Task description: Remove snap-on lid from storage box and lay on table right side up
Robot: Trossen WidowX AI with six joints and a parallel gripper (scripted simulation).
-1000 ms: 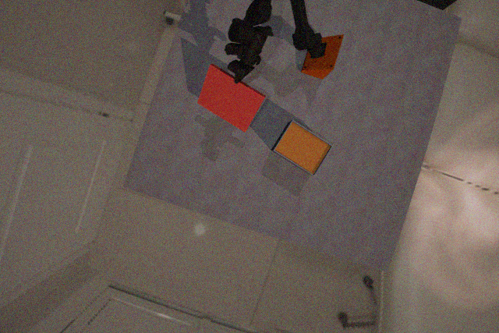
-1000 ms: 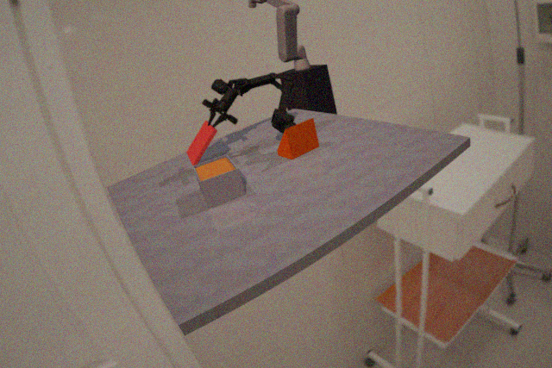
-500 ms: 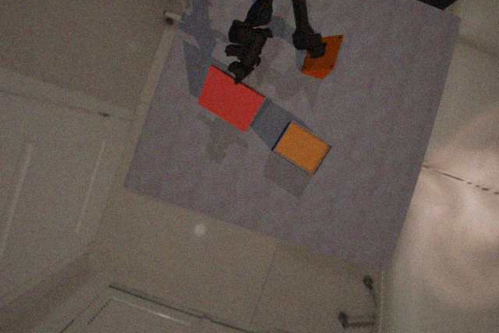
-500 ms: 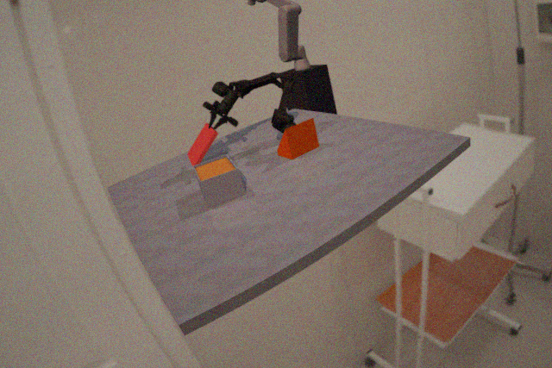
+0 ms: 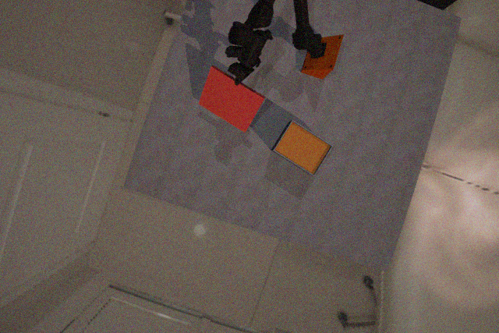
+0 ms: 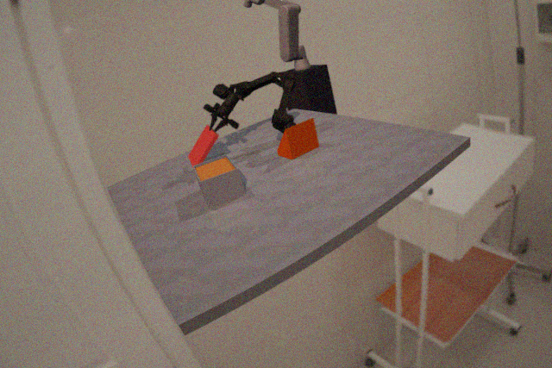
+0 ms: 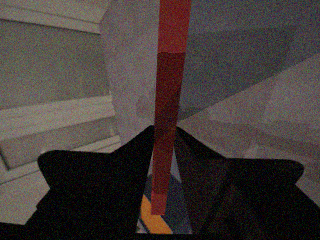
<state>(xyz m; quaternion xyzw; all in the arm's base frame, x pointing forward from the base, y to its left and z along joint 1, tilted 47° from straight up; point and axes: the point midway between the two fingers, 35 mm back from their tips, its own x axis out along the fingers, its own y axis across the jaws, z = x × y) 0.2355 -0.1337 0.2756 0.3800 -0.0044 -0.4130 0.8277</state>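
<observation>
Now: gripper tip 60 mm short of the red lid, 50 mm above it and 20 mm to the left of it. Also, from my gripper tip: grey storage box (320 mm to the left, 180 mm ahead, 100 mm below).
</observation>
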